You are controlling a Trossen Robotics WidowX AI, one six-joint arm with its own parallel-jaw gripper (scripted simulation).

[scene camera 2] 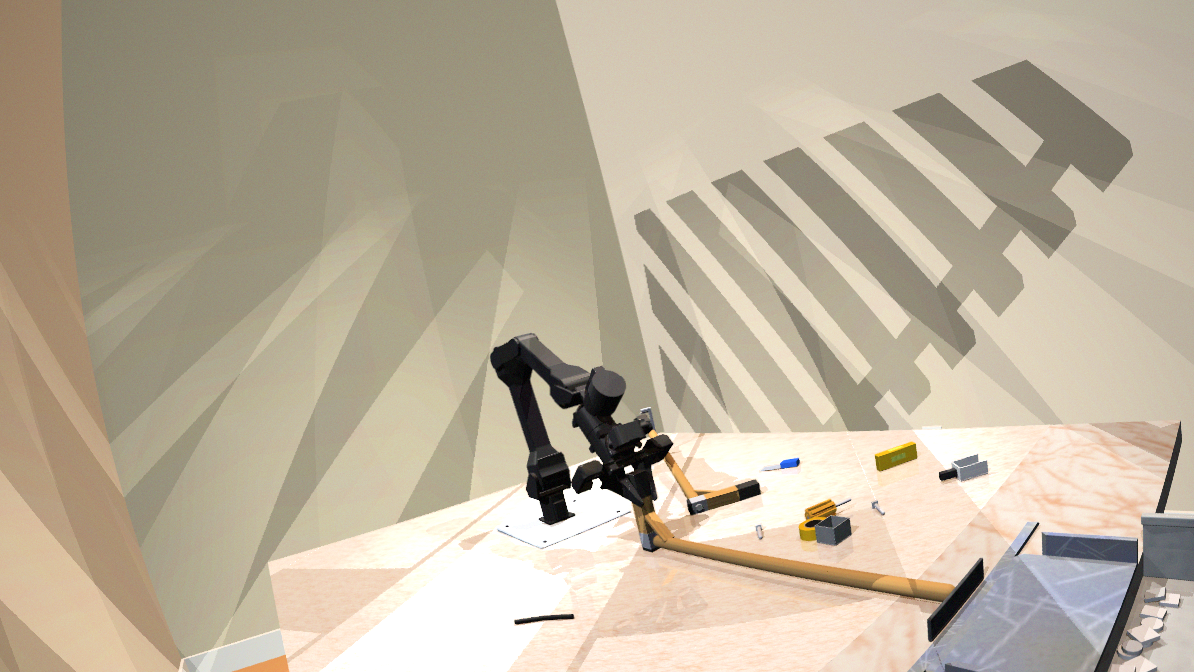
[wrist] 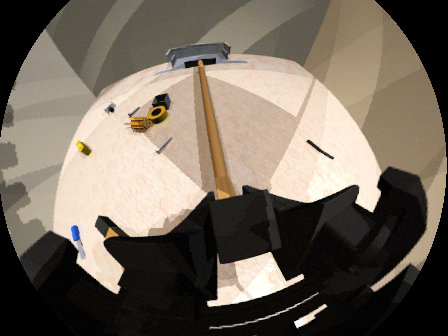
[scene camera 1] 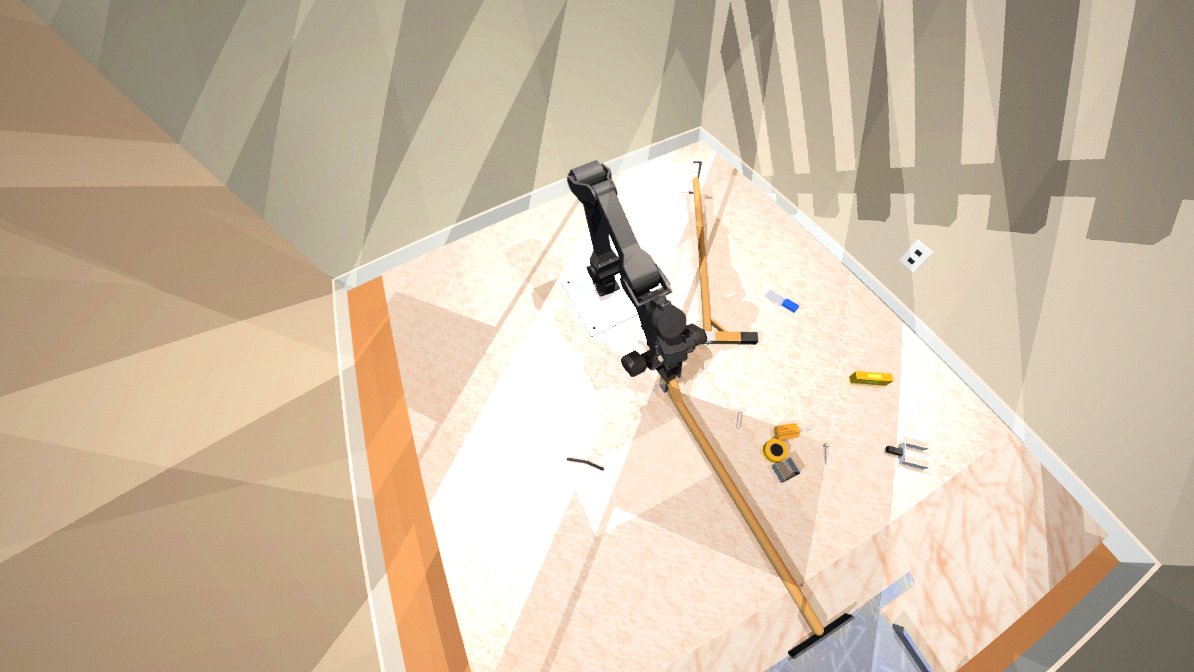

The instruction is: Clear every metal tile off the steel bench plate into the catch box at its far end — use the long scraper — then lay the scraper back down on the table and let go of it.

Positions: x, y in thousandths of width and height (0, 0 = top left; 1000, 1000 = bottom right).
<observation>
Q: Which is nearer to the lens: the long scraper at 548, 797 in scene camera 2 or the grey box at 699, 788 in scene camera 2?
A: The grey box.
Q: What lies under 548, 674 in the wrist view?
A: A long scraper.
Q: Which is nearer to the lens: the long scraper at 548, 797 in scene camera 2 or the yellow level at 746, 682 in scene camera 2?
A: The long scraper.
</observation>
